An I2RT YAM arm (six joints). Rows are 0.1 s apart.
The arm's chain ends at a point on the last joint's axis. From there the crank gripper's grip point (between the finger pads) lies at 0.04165 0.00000 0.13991 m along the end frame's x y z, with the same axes.
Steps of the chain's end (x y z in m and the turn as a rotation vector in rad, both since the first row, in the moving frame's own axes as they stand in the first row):
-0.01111 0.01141 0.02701 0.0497 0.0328 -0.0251
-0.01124 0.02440 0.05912 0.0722 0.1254 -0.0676
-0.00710 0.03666 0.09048 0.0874 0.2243 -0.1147
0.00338 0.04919 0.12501 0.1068 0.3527 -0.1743
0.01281 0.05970 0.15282 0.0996 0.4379 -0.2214
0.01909 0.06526 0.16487 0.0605 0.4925 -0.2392
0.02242 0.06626 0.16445 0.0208 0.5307 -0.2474
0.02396 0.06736 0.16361 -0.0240 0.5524 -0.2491
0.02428 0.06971 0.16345 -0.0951 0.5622 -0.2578
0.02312 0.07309 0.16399 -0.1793 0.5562 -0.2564
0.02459 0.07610 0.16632 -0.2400 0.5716 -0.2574
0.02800 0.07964 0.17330 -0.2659 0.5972 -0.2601
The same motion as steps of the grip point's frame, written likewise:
-0.00665 0.00339 0.02537 0.0497 0.0328 -0.0251
0.00547 0.01113 0.05236 0.0722 0.1254 -0.0676
0.02190 0.01847 0.07701 0.0874 0.2243 -0.1147
0.04691 0.02413 0.10097 0.1068 0.3527 -0.1743
0.06513 0.03175 0.12107 0.0996 0.4379 -0.2214
0.07749 0.04032 0.12829 0.0605 0.4925 -0.2392
0.08521 0.04509 0.12431 0.0208 0.5307 -0.2474
0.08959 0.05116 0.12137 -0.0240 0.5524 -0.2491
0.09185 0.06122 0.12002 -0.0951 0.5622 -0.2578
0.09132 0.07489 0.12020 -0.1793 0.5562 -0.2564
0.09497 0.08462 0.11961 -0.2400 0.5716 -0.2574
0.10099 0.09029 0.12313 -0.2659 0.5972 -0.2601

